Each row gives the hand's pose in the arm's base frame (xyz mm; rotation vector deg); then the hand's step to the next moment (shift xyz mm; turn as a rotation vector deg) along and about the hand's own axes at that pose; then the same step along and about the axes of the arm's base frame.
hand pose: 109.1 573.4 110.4 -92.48 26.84 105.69
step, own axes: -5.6 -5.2 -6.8 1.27 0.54 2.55
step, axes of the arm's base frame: 8.8 -1.8 4.9 -2.32 1.52 -0.84
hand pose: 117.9 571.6 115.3 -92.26 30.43 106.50
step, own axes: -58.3 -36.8 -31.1 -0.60 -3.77 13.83
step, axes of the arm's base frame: 51.7 -4.5 55.0 -7.54 11.73 3.39
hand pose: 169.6 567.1 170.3 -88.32 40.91 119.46
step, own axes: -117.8 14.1 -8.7 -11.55 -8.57 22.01
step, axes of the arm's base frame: 29.9 -22.2 113.0 -7.46 20.10 15.21
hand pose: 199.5 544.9 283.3 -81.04 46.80 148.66
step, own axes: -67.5 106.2 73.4 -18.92 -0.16 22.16
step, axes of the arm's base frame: -50.0 -43.0 129.9 -5.96 14.32 24.67
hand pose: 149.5 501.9 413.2 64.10 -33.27 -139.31
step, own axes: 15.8 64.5 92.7 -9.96 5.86 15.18
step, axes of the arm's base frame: -70.0 -43.2 79.0 -4.79 3.29 18.17
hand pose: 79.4 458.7 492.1 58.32 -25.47 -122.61
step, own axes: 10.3 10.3 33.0 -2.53 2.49 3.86
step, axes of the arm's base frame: -25.4 -14.4 21.2 -0.76 0.15 5.19
